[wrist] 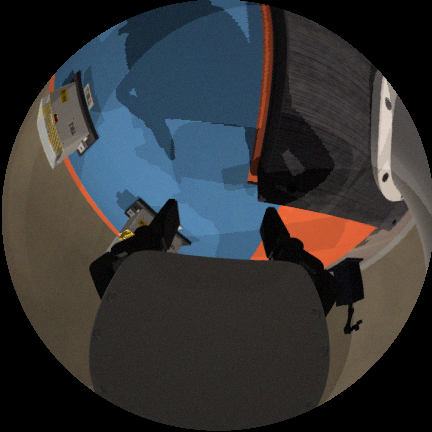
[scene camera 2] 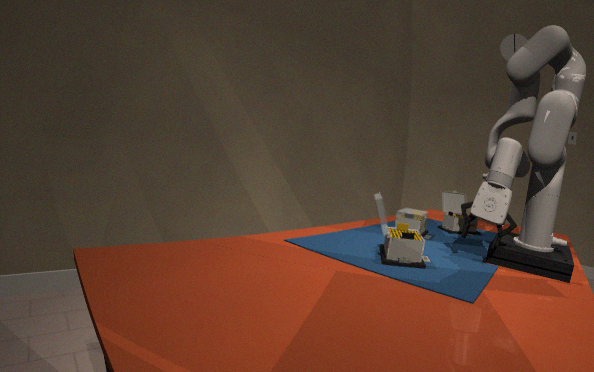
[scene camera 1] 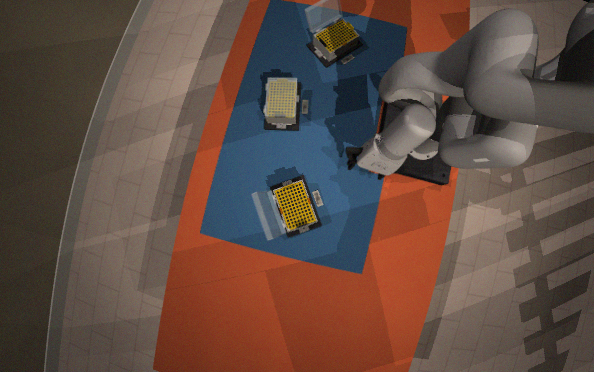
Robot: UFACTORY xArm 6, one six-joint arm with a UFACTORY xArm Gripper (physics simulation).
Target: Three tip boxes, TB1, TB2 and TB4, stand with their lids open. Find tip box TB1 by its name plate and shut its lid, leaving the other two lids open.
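Places are measured from the arm's base along level axes (x ahead, y left, z up), in metres.
Where they show: gripper, fingertip midpoint: (wrist: 220, 214) (scene camera 2: 477, 243) (scene camera 1: 364, 170); arm's base, link origin: (scene camera 2: 532, 245).
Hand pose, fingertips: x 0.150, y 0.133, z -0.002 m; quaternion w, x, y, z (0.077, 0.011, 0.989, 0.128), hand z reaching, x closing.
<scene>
Things, the pixels of their centre, and the offset from my fingertips. Level surfaces: height alone.
- Tip box TB1, body centre: (scene camera 1: 286, 101) (scene camera 2: 414, 223) dx +0.262, dy -0.151, dz -0.010 m
- far box, body centre: (scene camera 1: 338, 42) (scene camera 2: 461, 223) dx +0.152, dy -0.396, dz -0.016 m
- blue mat, surface height: dz -0.049 m
- orange table, surface height: dz -0.052 m
Tip box TB1 (scene camera 1: 281, 100) (scene camera 2: 411, 223) (wrist: 65, 115) stands in the middle of the blue mat; its name reads on its side in the wrist view. Its clear lid lies down over the yellow tip rack, shut. The near box (scene camera 1: 296, 206) (scene camera 2: 405, 250) (wrist: 142, 218) has its lid (scene camera 1: 267, 215) (scene camera 2: 381, 212) open, leaning outward. The far box (scene camera 1: 336, 39) (scene camera 2: 452, 223) has its lid (scene camera 1: 324, 15) (scene camera 2: 454, 202) standing open. I cannot read which of these two is TB2 or TB4. My gripper (scene camera 1: 365, 172) (scene camera 2: 479, 246) (wrist: 220, 214) is open and empty, beside the arm's base, apart from all boxes.
The blue mat (scene camera 1: 250, 165) (scene camera 2: 340, 247) (wrist: 200, 150) lies on the orange table (scene camera 1: 225, 300) (scene camera 2: 210, 300) (wrist: 320, 230). The black base plate (scene camera 1: 425, 172) (scene camera 2: 530, 260) (wrist: 320, 100) of the arm is close to my gripper. Small name plates lie by the boxes.
</scene>
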